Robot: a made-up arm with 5 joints.
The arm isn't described. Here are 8 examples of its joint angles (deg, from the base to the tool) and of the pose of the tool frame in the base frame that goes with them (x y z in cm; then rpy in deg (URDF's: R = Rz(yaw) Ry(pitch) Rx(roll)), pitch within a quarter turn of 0, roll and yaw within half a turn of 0).
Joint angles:
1: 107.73 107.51 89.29 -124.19 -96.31
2: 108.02 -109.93 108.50 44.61 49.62
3: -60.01 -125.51 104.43 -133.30 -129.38
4: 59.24 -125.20 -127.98 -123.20 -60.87
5: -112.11 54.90 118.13 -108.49 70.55
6: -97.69 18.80 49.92 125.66 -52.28
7: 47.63 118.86 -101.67 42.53 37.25
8: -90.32 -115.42 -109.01 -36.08 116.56
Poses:
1: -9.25 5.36 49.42 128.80 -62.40 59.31
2: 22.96 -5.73 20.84 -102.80 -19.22 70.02
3: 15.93 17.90 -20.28 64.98 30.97 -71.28
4: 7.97 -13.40 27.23 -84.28 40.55 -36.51
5: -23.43 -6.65 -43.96 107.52 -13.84 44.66
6: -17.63 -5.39 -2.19 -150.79 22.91 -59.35
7: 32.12 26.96 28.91 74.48 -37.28 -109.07
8: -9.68 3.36 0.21 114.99 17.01 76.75
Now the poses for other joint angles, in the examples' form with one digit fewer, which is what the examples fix.
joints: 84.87 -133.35 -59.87 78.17 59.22
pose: 1.9 6.8 2.3 -24.9 45.5 -68.4
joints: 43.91 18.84 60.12 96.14 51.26
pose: -21.7 33.2 11.1 21.8 -1.6 135.3
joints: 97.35 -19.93 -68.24 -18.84 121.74
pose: -17.3 -2.7 52.7 -157.4 -8.4 -109.7
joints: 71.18 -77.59 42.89 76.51 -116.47
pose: 13.3 -2.5 -20.6 55.2 -48.9 -18.2
